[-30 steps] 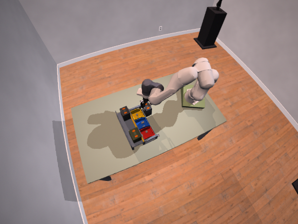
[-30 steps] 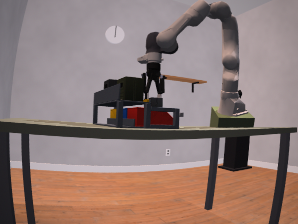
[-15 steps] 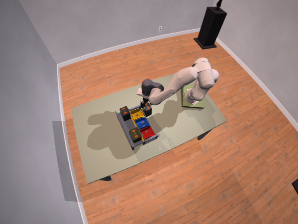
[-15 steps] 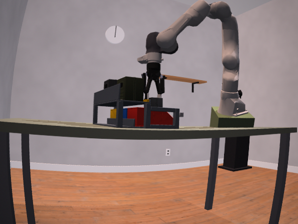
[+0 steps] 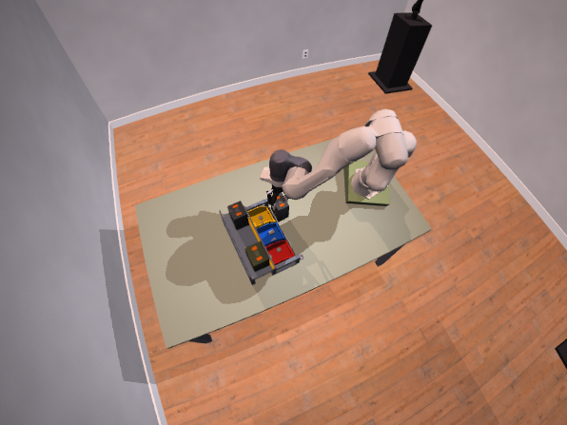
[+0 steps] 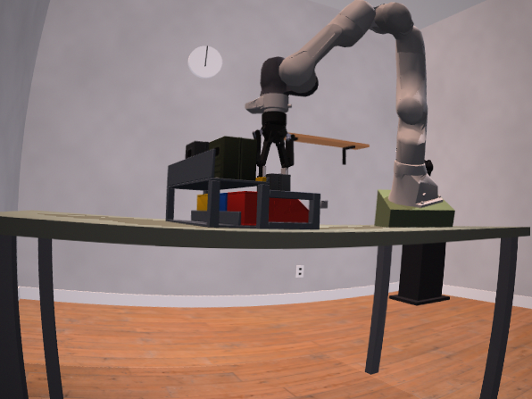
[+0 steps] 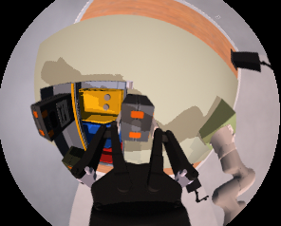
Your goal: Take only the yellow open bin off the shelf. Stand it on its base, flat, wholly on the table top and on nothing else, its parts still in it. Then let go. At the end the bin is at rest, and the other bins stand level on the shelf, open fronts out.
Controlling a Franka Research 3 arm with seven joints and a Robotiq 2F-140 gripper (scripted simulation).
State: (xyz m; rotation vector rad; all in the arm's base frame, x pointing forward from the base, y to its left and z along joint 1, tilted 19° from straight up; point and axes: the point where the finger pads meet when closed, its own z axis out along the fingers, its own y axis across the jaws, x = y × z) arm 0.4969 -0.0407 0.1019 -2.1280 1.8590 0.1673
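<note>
Now: hand 5 cm above the black box. From my hand the other things lie so: yellow bin: 13 cm ahead, 9 cm below, 1 cm to the left; then red bin: 24 cm to the left, 10 cm ahead, 9 cm below; then blue bin: 12 cm to the left, 11 cm ahead, 9 cm below.
</note>
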